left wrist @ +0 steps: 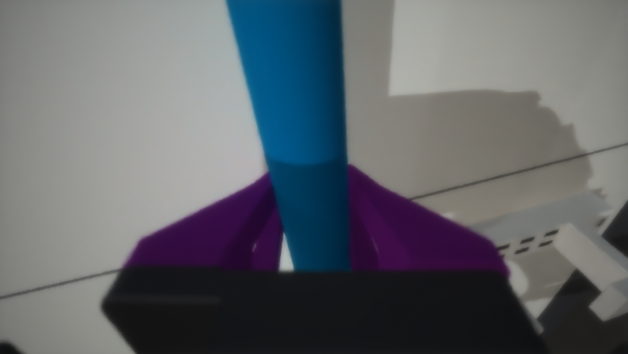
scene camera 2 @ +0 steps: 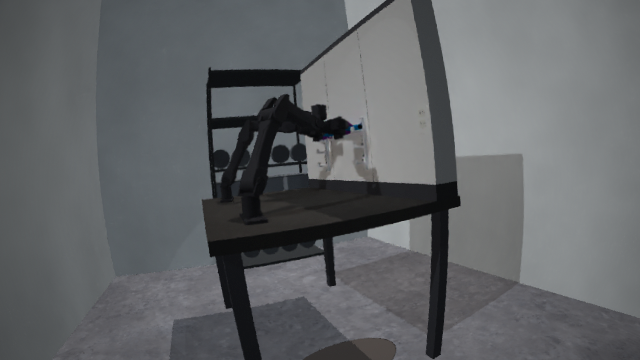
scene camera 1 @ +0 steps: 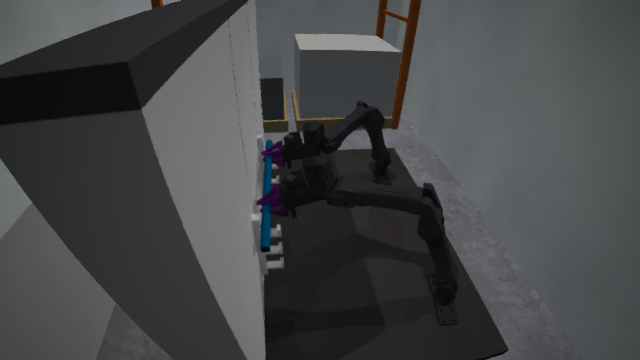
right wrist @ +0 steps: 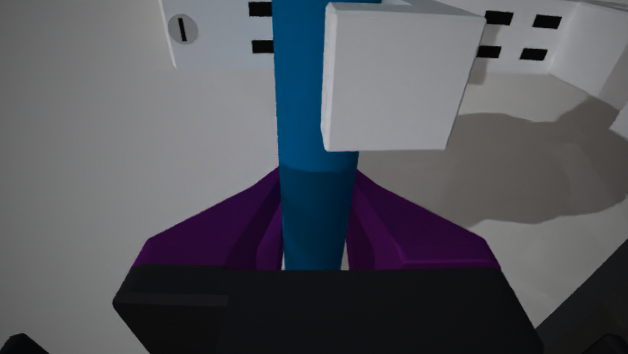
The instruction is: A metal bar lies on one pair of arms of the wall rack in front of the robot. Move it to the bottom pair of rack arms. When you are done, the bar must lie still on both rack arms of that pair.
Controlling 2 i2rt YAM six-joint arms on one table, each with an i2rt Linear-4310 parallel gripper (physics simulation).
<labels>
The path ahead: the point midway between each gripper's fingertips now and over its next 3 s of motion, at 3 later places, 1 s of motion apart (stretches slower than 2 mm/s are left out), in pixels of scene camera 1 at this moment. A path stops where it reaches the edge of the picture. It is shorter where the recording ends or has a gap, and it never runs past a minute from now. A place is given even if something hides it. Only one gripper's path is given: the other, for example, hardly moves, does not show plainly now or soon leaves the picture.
The left gripper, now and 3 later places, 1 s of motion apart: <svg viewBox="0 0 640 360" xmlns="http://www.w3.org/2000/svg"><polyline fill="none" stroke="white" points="258,207 259,204 258,193 294,176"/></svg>
</labels>
